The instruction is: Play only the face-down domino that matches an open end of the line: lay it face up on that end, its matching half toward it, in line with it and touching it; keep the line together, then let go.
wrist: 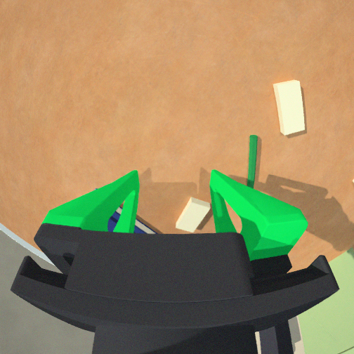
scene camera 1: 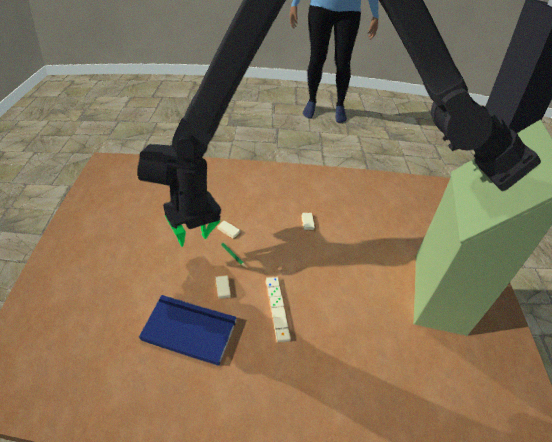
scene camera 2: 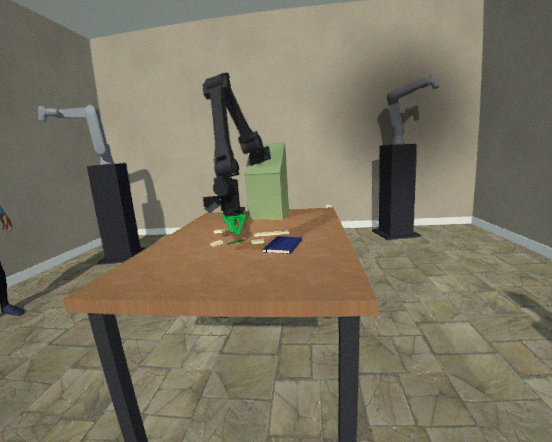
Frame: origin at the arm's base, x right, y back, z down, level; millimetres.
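Seen in the pictures: gripper, fingertip midpoint: [scene camera 1: 192, 241] [scene camera 2: 235, 233]; arm's base, origin of the base link: [scene camera 1: 507, 163] [scene camera 2: 260, 156].
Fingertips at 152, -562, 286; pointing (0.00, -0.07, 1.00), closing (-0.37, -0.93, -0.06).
Pixels of each thing's top centre, then the offset from my fingertips to it, as dx, dy, dz. "pt": a spot on its surface instead.
- domino line, surface spot: [scene camera 1: 279, 316] [scene camera 2: 276, 231] pt -179, +161, +55
- green pen, middle of its top: [scene camera 1: 234, 255] [scene camera 2: 237, 240] -2, +91, +57
- blue book, middle of its top: [scene camera 1: 188, 326] [scene camera 2: 283, 242] -183, -23, +50
The domino line [scene camera 1: 279, 316] [scene camera 2: 271, 233] lies face up. Its far end half shows blue pips, seemingly two, and its near end half one orange pip. Three face-down dominoes lie apart: one [scene camera 1: 223, 286] [scene camera 2: 257, 241] [wrist: 193, 215] between the line and the book, one [scene camera 1: 229, 229] [scene camera 2: 216, 243] [wrist: 290, 107] beyond the pen, one [scene camera 1: 308, 221] [scene camera 2: 219, 231] farther back right. Their pips are hidden. My gripper [scene camera 1: 193, 241] [scene camera 2: 236, 233] [wrist: 174, 177] is partly open and empty, above the table, left of the domino beyond the pen in scene camera 1.
A green pen [scene camera 1: 233, 254] [scene camera 2: 236, 242] [wrist: 253, 160] lies between the dominoes. A blue book [scene camera 1: 187, 330] [scene camera 2: 282, 245] lies left of the line's near end. A tall green block [scene camera 1: 457, 280] [scene camera 2: 267, 195] stands at the right, beneath the arm's base. A person stands beyond the table.
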